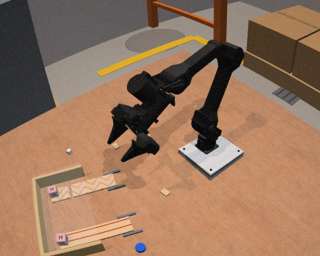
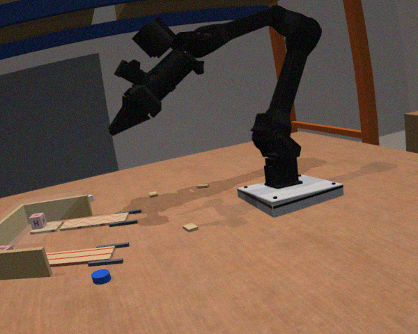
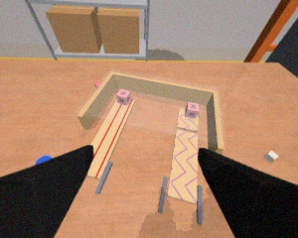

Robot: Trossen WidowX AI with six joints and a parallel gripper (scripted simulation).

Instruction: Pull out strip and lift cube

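My gripper tip is now 80 mm short of the blue disc, 200 mm to the right of it and 190 mm above it. The rest, counted from my gripper tip: white cube: 70 mm ahead, 300 mm to the right, 190 mm below.
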